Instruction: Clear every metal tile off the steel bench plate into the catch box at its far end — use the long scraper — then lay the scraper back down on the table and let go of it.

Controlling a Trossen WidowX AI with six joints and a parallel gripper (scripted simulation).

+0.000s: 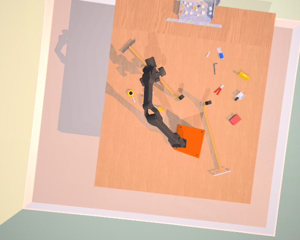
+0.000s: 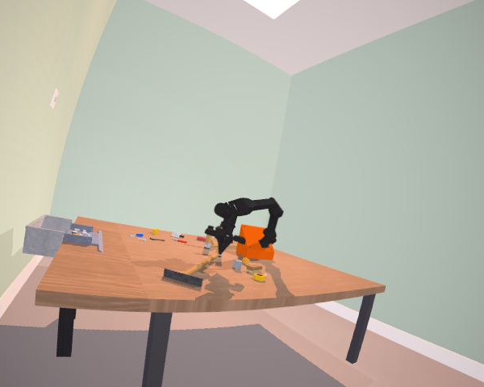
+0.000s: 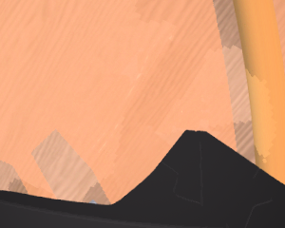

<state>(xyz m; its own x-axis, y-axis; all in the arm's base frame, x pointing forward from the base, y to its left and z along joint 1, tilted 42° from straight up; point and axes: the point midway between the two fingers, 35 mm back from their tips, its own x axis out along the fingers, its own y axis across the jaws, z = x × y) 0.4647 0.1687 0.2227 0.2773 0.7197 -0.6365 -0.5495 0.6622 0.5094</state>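
The long scraper is 5 cm ahead of my gripper tip and 2 cm to the right of it. From my gripper tip the other things lie so: wooden block 18 cm behind, 5 cm below, 4 cm to the left; then grey square piece 12 cm behind, 4 cm below, 1 cm to the right; then tape measure 15 cm to the left, 12 cm behind, 5 cm below.
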